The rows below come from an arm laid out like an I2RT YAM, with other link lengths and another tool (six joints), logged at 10 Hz.
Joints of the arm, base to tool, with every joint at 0 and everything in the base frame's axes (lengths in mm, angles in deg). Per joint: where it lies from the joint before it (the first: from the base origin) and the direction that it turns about. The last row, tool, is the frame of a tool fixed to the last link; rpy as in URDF.
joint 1: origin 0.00 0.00 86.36 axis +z
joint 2: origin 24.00 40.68 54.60 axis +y
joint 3: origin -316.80 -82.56 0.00 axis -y
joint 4: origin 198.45 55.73 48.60 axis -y
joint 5: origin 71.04 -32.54 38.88 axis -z
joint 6: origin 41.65 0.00 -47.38 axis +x
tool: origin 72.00 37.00 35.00 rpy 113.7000 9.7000 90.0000
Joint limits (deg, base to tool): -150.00..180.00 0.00..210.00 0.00..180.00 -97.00..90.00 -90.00..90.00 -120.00..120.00
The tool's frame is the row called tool.
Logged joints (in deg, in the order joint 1, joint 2, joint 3, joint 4, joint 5, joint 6), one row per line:
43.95, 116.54, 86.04, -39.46, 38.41, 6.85
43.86, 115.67, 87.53, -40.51, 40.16, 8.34
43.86, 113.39, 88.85, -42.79, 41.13, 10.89
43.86, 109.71, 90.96, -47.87, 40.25, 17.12
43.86, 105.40, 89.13, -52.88, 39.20, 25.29
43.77, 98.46, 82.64, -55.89, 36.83, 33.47
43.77, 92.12, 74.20, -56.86, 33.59, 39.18
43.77, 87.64, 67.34, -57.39, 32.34, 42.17
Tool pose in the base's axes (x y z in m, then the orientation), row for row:
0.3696, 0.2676, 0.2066, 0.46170, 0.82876, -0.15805, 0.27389
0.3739, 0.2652, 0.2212, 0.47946, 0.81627, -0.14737, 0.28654
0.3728, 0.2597, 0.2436, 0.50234, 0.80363, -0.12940, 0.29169
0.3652, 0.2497, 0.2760, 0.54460, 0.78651, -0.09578, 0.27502
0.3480, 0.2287, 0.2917, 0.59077, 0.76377, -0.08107, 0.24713
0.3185, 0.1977, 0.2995, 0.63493, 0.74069, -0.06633, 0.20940
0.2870, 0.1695, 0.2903, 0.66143, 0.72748, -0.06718, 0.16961
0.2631, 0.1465, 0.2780, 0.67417, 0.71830, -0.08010, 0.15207
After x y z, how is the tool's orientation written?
As a quaternion, x y z w.
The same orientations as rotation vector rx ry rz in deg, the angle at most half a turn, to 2 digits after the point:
71.15, 127.71, -24.36
73.41, 124.99, -22.57
76.72, 122.73, -19.76
83.88, 121.13, -14.75
92.30, 119.32, -12.67
101.18, 118.04, -10.57
107.70, 118.45, -10.94
110.85, 118.10, -13.17

